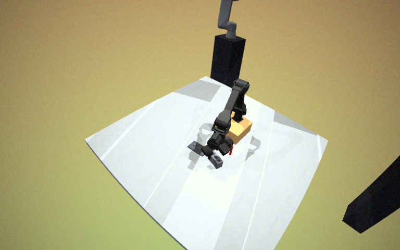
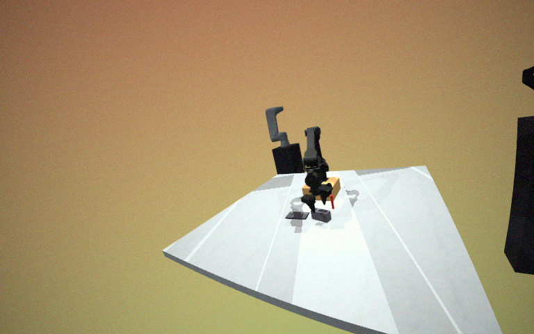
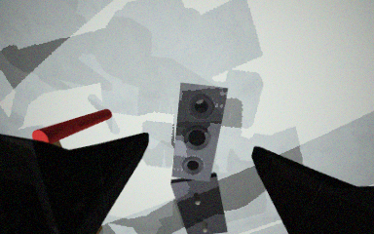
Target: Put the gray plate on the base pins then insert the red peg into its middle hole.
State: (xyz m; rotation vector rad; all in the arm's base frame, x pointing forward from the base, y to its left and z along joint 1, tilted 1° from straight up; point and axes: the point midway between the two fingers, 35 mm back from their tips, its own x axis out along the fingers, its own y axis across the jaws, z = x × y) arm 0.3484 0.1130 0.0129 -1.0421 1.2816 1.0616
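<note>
The gray plate lies 2 cm below my gripper tip. The rest, counted from my gripper tip: red peg 12 cm behind, 2 cm to the left, 2 cm below; dark flat base 1 cm behind, 14 cm to the right, 5 cm below.
</note>
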